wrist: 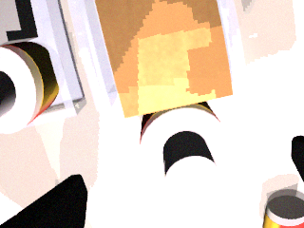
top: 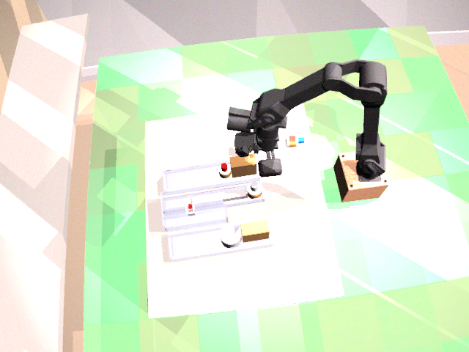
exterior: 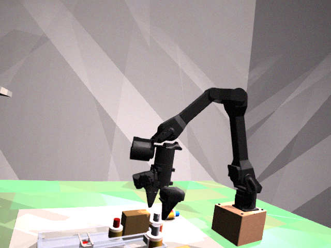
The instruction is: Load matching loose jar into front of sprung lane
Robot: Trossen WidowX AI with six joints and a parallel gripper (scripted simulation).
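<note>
Now: gripper tip 100 mm past the small jar, 90 mm to the left of it and 40 mm above it. Round my gripper tip: sprung lane (180 mm ahead, 140 mm to the left, 40 mm below).
</note>
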